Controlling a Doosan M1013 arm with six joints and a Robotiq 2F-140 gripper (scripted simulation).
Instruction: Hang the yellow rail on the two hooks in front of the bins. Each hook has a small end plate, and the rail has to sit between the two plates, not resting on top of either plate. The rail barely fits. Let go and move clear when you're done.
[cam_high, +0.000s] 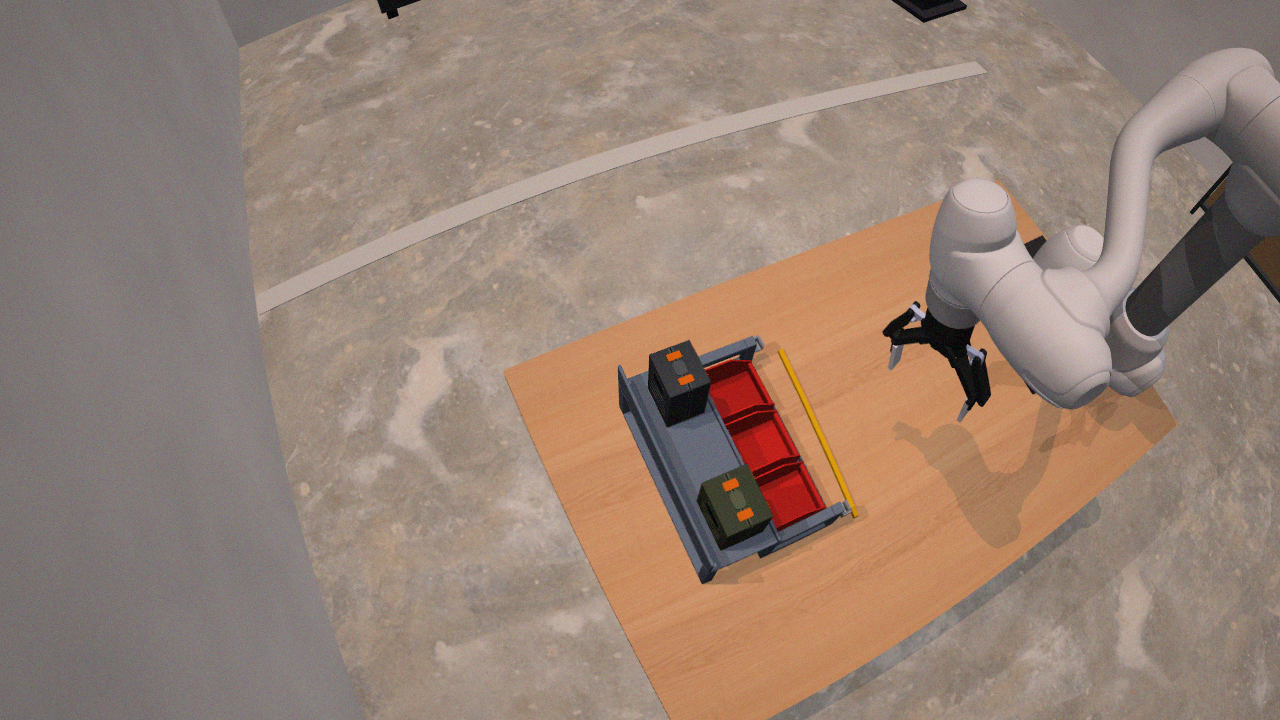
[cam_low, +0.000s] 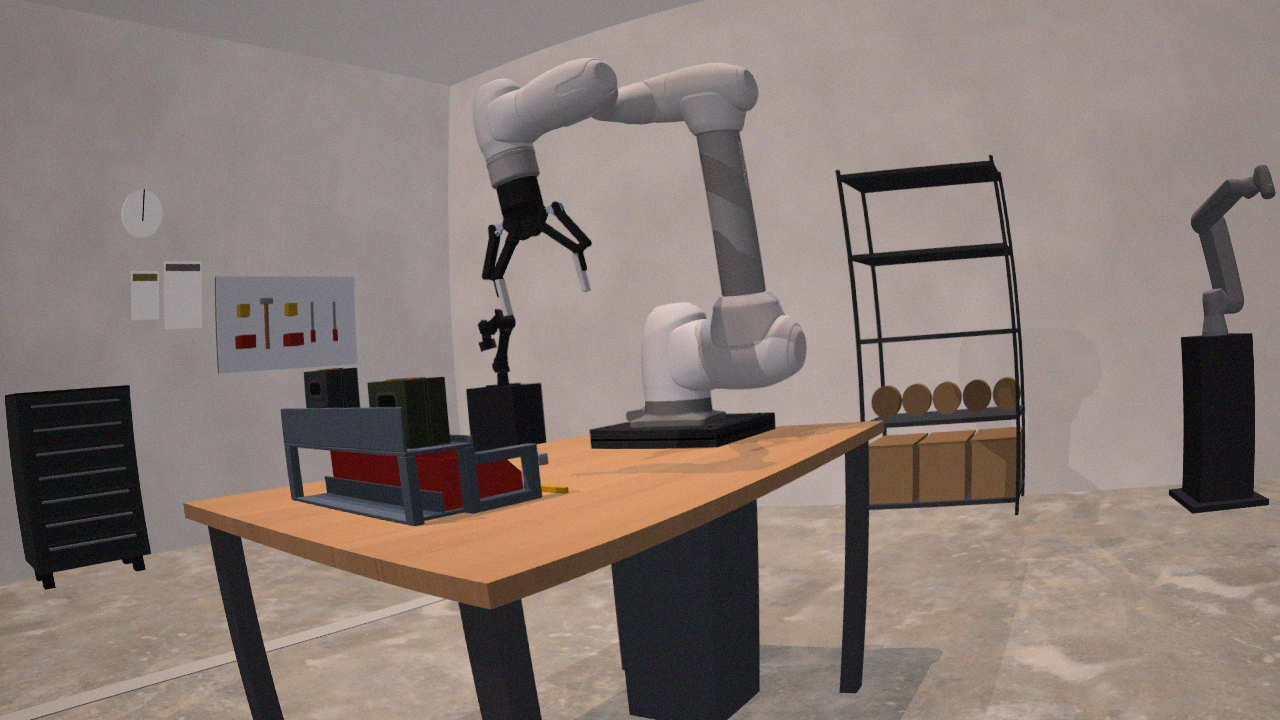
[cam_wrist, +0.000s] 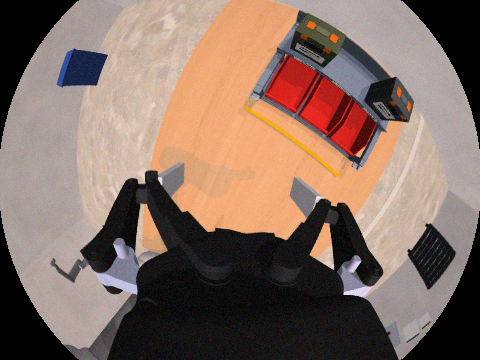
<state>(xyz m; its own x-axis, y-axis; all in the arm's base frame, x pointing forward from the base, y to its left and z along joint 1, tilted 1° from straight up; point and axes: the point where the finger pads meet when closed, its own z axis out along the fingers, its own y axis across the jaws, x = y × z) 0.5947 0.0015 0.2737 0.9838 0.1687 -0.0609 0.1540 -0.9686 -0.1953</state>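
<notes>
Now: the yellow rail 6 cm ahead of my hand, 11 cm to the right of it and 31 cm below it. From my hand the other things lie so: green box: 33 cm ahead, 6 cm to the right, 16 cm below; rack bar: 12 cm ahead, 13 cm to the right, 31 cm below; black box: 28 cm ahead, 29 cm to the right, 15 cm below.
</notes>
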